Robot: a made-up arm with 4 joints. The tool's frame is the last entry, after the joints.
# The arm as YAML. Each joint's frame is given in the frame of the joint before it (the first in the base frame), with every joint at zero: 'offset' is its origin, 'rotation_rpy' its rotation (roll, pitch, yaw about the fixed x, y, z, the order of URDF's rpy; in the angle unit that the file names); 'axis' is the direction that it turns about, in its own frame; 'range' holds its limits. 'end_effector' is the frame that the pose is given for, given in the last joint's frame.
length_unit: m
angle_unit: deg
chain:
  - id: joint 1
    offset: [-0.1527, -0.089, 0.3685]
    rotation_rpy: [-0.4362, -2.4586, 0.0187]
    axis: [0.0, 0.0, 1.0]
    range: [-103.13, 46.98]
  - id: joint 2
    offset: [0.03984, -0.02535, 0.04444]
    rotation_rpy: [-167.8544, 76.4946, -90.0]
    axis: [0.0, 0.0, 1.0]
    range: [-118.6, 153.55]
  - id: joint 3
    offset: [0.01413, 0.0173, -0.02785]
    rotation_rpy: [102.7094, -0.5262, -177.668]
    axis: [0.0, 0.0, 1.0]
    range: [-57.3, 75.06]
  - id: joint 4
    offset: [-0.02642, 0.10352, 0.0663]
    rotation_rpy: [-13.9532, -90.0, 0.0]
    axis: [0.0, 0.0, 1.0]
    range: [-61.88, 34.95]
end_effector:
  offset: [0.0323, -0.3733, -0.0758]
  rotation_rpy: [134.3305, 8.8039, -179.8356]
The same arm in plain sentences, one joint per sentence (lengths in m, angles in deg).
The arm has four revolute joints in a row. What follows holds with every joint at zero, and every direction is one of the base frame's.
Joint 1 lies 0.1527 m along -x and 0.0890 m along -y and 0.3685 m along +z from the base frame's origin and turns about the direction (-0.042898, 0.0076, 0.999051), from -103.13 to 46.98 deg.
Joint 2 lies 0.0379 m along +x and 0.0250 m along -y and 0.0463 m along +z from joint 1 and turns about the direction (0.219997, 0.948889, -0.226297), from -118.60 to 153.55 deg.
Joint 3 lies 0.0224 m along -x and 0.0263 m along -y and 0.0090 m along -z from joint 2 and turns about -x, from -57.30 to 75.06 deg.
Joint 4 lies 0.0663 m along -x and 0.0941 m along +y and 0.0506 m along -z from joint 3 and turns about -z, from -61.88 to 34.95 deg.
The tool frame, which is the frame that the pose is given for, lies 0.0323 m along -x and 0.3733 m along -y and 0.0758 m along +z from joint 4; its axes are the base frame's turned by roll -45.67, pitch -8.80 and yaw -0.16 deg (as in URDF: about the fixed x, then y, then z).

